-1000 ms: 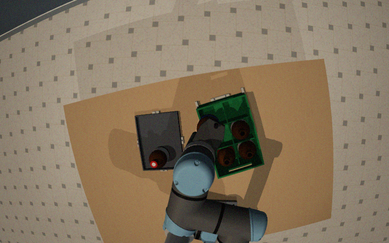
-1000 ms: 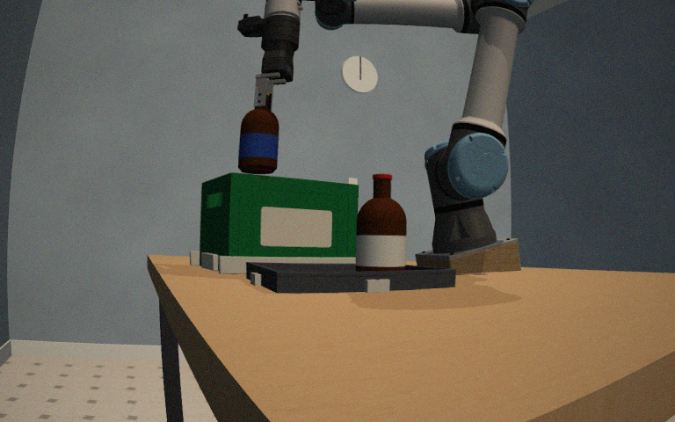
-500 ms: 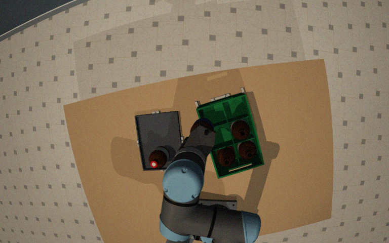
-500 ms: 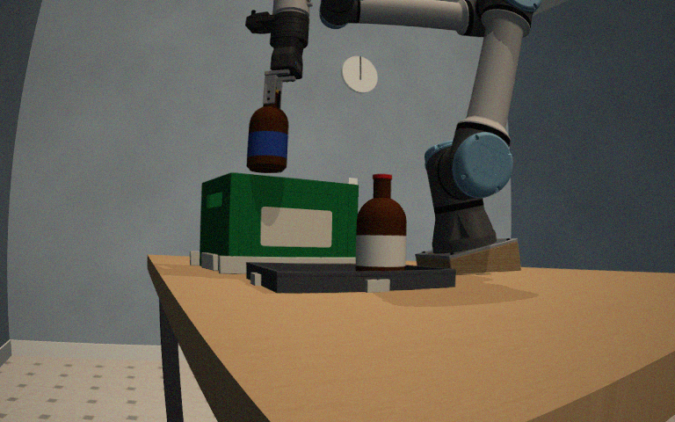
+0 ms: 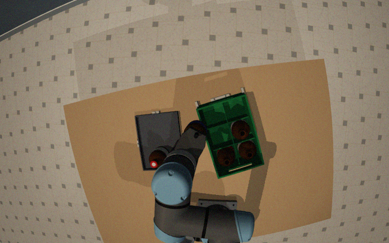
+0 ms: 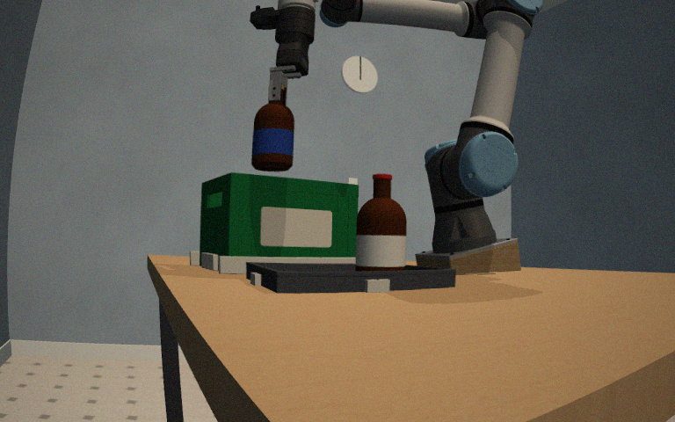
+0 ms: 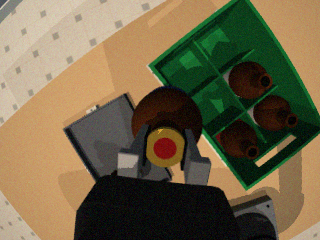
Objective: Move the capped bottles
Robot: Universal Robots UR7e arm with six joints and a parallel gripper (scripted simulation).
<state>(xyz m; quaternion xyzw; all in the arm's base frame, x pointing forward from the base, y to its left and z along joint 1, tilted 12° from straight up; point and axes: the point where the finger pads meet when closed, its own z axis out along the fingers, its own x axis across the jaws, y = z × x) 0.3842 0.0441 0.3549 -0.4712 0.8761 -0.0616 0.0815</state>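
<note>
Now: hand 120 mm past the red-capped bottle, 180 mm to the right of it and 240 mm above it. The rest, counted from my hand: dark grey tray: 60 mm behind, 180 mm to the left, 310 mm below; green crate: 40 mm behind, 120 mm to the right, 240 mm below; open bottle: 130 mm behind, 100 mm to the right, 240 mm below.
</note>
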